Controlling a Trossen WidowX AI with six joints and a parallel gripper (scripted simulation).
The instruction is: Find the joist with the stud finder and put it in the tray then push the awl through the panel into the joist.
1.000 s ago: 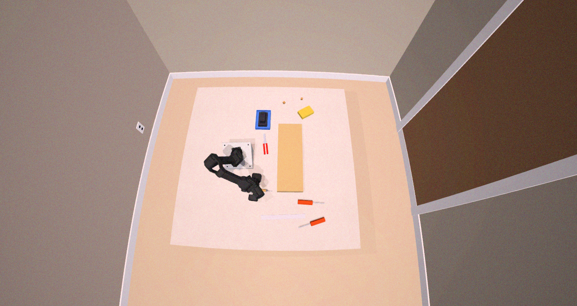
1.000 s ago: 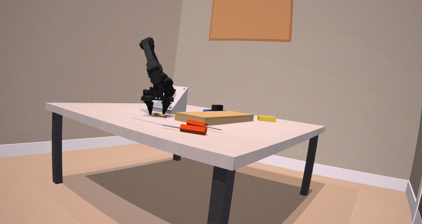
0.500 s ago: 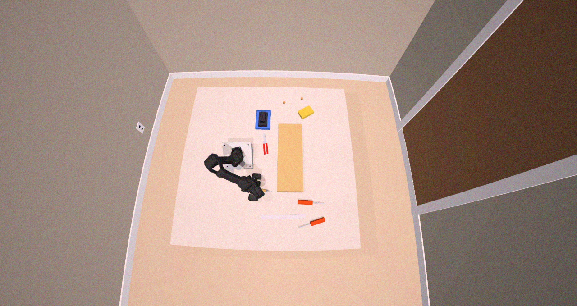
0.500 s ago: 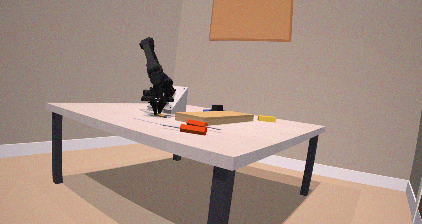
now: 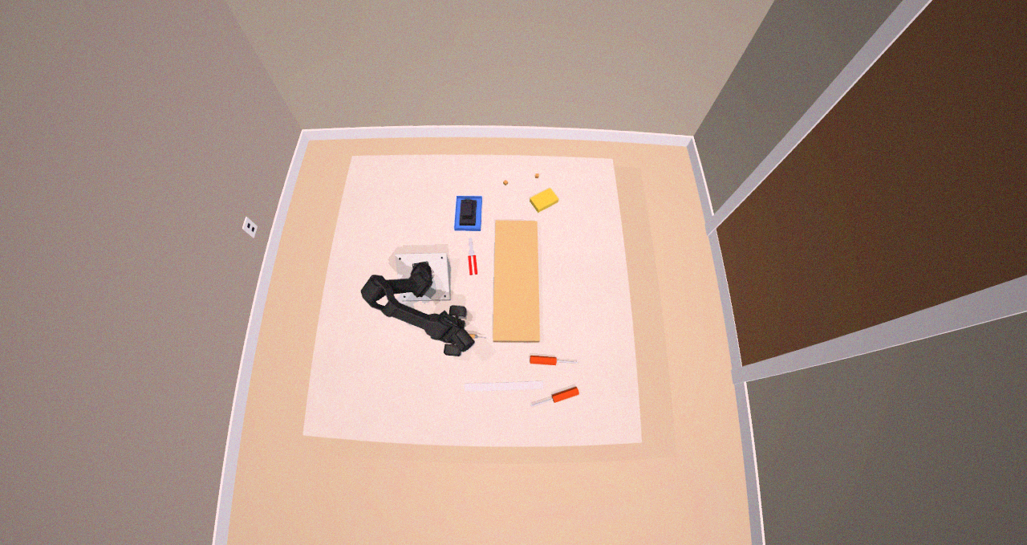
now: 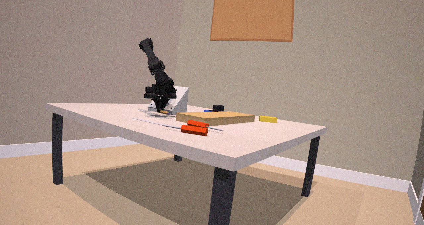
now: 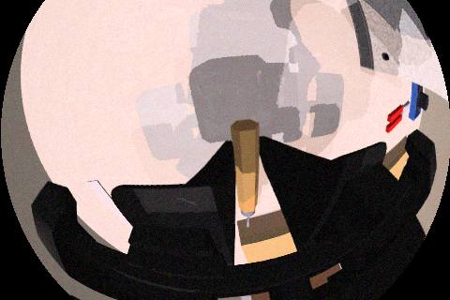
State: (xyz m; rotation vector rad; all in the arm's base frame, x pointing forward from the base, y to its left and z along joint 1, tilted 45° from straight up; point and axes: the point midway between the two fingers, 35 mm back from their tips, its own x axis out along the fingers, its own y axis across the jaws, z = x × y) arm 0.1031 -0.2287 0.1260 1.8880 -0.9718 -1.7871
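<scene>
Now: the awl 60 mm ahead of my gripper tip and 10 mm to the right of it. From my gripper tip the other things lie so: black stud finder (90 mm ahead, 560 mm to the left, 30 mm above); blue tray (90 mm ahead, 540 mm to the left, 10 mm below); thin white strip (150 mm ahead, 220 mm to the right, 20 mm below).
</scene>
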